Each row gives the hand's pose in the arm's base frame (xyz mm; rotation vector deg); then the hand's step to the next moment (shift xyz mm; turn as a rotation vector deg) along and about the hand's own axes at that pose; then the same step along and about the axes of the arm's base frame.
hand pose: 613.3 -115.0 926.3 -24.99 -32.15 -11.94
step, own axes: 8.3 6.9 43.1 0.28 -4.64 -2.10
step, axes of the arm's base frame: -11.2 25.1 35.0 -0.21 -5.09 0.15
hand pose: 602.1 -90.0 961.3 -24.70 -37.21 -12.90
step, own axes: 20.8 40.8 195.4 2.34 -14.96 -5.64
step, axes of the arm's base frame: -74.7 123.6 139.4 -0.16 -16.01 2.18
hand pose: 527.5 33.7 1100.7 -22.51 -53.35 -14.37
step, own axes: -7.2 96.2 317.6 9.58 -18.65 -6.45
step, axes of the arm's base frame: -198.9 224.2 142.6 3.21 -19.98 8.47
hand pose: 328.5 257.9 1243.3 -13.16 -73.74 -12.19
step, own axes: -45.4 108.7 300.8 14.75 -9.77 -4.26
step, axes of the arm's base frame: -258.4 191.5 30.0 5.09 -10.99 13.58
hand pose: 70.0 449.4 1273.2 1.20 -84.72 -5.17
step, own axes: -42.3 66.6 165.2 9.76 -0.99 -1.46
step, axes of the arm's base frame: -164.9 76.3 -22.1 2.28 -1.76 9.49
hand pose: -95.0 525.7 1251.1 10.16 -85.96 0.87
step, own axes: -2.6 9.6 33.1 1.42 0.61 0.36
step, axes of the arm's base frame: -34.1 5.5 0.4 -0.33 0.42 1.50
